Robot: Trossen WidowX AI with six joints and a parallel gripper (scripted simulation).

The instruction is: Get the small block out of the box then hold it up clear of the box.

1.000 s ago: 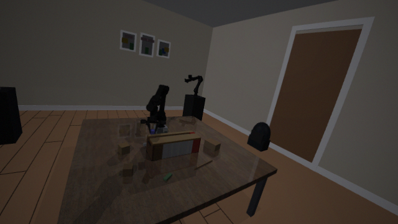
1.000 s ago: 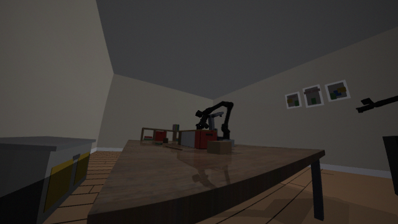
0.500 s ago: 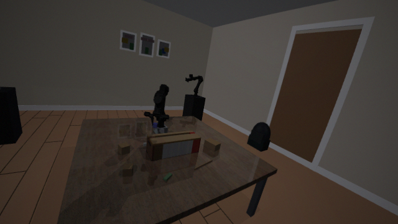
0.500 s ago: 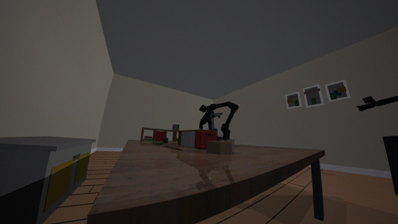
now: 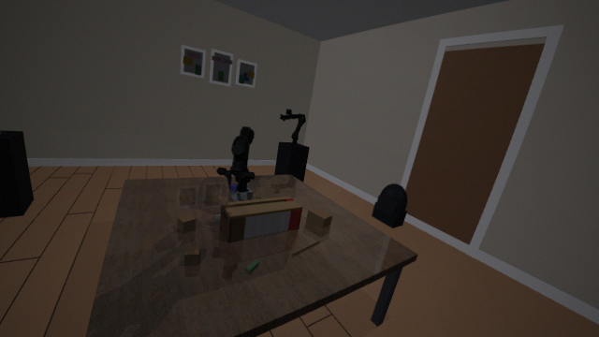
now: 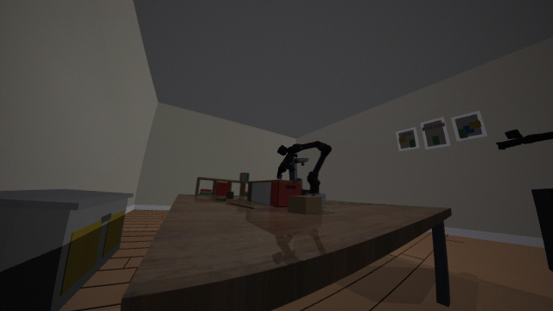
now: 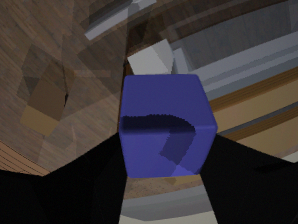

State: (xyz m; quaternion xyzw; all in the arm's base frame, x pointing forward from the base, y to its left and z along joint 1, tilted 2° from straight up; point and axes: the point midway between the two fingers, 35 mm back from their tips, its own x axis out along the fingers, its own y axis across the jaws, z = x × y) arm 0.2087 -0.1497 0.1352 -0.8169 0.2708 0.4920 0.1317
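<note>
Now: gripper tip 1 cm past the blue block and 1 cm to the right of it. The rest, counted from my gripper tip: box: 9 cm ahead, 11 cm to the left, 11 cm below; then green piece: 37 cm ahead, 7 cm to the right, 17 cm below; then thin stick: 37 cm ahead, 21 cm to the left, 17 cm below.
</note>
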